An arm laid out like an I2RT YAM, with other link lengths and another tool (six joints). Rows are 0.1 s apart.
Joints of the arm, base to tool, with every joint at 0 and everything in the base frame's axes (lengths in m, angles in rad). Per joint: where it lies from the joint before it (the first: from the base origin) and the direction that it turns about. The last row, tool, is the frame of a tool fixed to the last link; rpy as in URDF.
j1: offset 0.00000 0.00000 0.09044 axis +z
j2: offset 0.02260 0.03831 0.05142 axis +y
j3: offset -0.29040 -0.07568 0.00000 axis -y
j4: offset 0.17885 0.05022 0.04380 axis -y
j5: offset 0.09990 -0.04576 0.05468 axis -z
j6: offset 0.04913 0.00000 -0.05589 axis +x
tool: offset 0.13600 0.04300 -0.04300 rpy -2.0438 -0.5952 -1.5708
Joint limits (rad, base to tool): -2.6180..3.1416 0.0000..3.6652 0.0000..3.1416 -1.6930..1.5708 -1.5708..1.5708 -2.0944..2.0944
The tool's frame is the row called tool.
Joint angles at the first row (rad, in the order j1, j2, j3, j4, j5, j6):
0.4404, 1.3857, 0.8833, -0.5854, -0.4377, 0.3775
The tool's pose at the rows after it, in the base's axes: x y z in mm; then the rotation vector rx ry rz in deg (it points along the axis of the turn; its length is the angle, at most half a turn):
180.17 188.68 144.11 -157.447 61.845 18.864
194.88 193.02 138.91 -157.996 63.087 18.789
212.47 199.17 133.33 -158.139 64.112 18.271
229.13 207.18 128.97 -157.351 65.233 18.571
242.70 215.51 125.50 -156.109 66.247 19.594
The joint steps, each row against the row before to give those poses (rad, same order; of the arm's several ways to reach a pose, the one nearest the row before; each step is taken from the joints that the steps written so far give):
0.0000, 0.0458, 0.0152, 0.0004, 0.0156, 0.0004
-0.0004, 0.0629, 0.0371, 0.0149, 0.0156, 0.0026
0.0000, 0.0672, 0.0385, 0.0278, 0.0138, 0.0050
0.0000, 0.0622, 0.0340, 0.0340, 0.0015, 0.0179
0.0004, 0.0530, 0.0267, 0.0332, -0.0076, 0.0244

